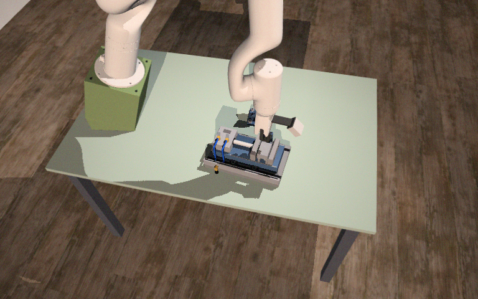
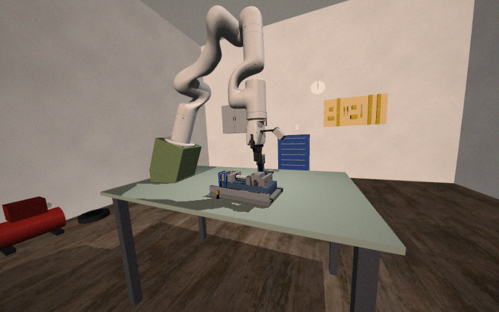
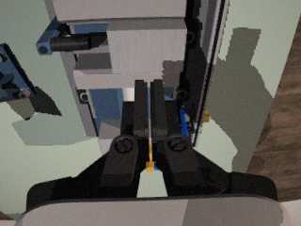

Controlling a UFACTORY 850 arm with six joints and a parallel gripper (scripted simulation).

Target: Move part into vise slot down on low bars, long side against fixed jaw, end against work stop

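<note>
Now: hand 9 cm above the part. Also, from my hand: fixed jaw (11 cm below, 3 cm ahead, 1 cm to the left); then moving jaw (11 cm below, 3 cm to the left, 3 cm behind); then work stop (9 cm below, 7 cm to the left, 1 cm ahead).
</note>
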